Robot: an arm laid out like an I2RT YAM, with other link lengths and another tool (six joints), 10 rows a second.
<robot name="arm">
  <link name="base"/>
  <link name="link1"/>
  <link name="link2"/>
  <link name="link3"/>
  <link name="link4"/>
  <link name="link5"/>
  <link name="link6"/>
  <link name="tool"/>
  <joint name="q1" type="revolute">
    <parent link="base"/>
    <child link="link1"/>
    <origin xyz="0 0 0.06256" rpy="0 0 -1.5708"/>
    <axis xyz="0 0 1"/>
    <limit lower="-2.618" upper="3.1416"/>
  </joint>
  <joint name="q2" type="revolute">
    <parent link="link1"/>
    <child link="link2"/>
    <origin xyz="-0.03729 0.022 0.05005" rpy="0 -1.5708 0"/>
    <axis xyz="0 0 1"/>
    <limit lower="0" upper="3.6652"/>
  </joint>
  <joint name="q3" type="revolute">
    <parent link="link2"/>
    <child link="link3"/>
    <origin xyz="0 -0.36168 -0.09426" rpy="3.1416 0 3.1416"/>
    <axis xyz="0 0 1"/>
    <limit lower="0" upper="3.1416"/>
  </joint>
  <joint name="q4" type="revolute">
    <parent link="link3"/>
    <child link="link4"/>
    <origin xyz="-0.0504 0.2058 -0.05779" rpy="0 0 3.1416"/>
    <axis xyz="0 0 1"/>
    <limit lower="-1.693" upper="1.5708"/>
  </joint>
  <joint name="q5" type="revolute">
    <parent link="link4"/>
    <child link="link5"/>
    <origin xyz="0.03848 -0.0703 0.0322" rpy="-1.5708 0 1.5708"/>
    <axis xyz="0 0 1"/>
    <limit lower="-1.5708" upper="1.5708"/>
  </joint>
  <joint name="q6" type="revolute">
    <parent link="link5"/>
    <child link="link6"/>
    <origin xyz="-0.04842 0 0.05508" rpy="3.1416 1.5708 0"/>
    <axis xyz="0 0 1"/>
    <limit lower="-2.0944" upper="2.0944"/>
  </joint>
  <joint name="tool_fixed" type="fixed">
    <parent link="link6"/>
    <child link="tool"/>
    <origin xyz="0.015 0.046 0.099" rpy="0 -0.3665 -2.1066"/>
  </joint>
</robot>
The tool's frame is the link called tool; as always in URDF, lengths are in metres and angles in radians.
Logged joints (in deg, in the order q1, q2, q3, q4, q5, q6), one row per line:
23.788, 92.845, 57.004, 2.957, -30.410, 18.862
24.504, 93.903, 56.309, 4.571, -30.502, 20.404
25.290, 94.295, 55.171, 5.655, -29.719, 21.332
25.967, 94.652, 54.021, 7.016, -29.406, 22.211
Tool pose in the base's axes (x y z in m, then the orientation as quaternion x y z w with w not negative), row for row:
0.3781, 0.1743, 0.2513, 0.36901, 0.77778, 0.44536, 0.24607
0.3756, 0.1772, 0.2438, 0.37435, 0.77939, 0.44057, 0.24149
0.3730, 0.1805, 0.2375, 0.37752, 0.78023, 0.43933, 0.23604
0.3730, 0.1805, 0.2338, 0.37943, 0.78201, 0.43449, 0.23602
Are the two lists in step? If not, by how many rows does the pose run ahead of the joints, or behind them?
The pose runs 1 row ahead of the joints: the pose in row i belongs to the joints in row i + 1.
